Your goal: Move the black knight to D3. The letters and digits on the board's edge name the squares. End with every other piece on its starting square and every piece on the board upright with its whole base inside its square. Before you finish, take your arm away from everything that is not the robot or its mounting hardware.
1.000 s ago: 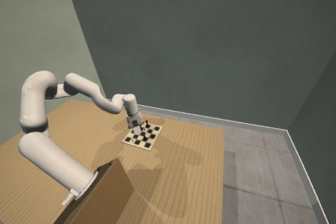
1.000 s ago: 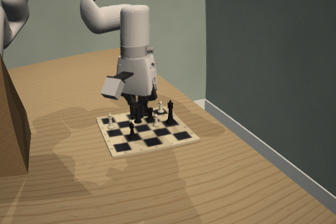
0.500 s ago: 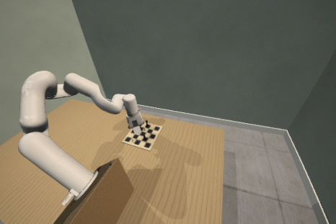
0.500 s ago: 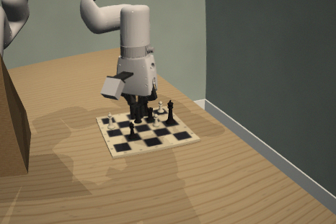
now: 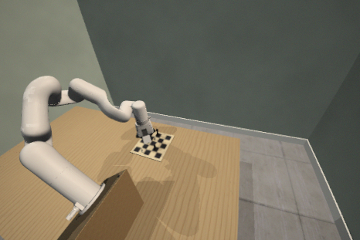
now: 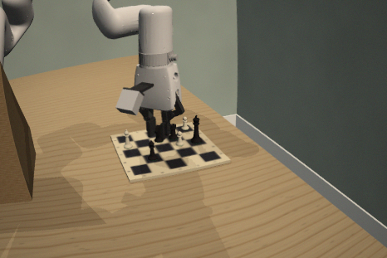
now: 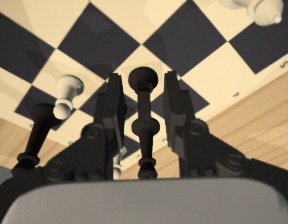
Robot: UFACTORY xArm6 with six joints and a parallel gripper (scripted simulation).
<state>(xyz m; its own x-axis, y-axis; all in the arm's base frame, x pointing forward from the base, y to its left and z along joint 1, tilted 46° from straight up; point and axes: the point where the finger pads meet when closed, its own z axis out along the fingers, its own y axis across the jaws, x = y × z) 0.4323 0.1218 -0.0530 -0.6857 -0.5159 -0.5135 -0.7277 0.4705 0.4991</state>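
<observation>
My gripper is now 40 mm to the left of the chessboard and 30 mm above it. Round my hand: black pawn (80 mm to the right, 40 mm behind, 10 mm below); then white piece (80 mm behind, 10 mm to the right, 10 mm below).
</observation>
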